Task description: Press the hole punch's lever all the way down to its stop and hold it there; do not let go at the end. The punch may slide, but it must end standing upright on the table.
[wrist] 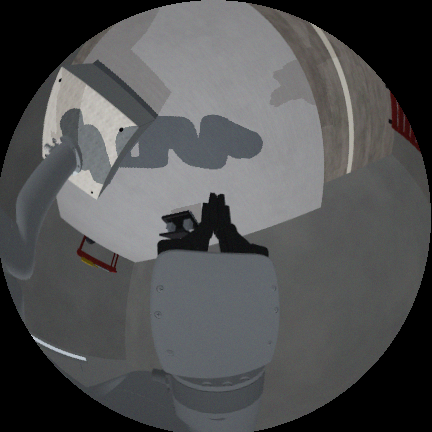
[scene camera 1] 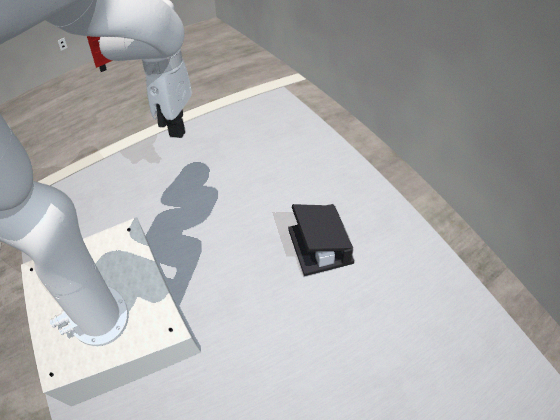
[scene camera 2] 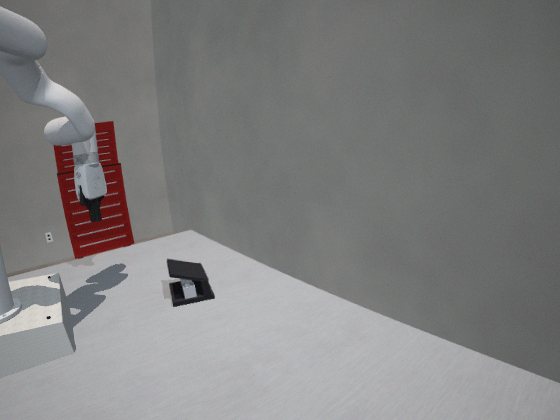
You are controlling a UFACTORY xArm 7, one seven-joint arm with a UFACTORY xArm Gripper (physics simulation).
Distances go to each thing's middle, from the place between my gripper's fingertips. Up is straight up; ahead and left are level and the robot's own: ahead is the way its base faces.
Right now my hand is 14 cm short of the lever (scene camera 1: 322,230), 29 cm to the left of it and 12 cm above it. From my hand the other things lie so: black hole punch (scene camera 1: 311,263) (14 cm ahead, 29 cm to the right, 14 cm below).
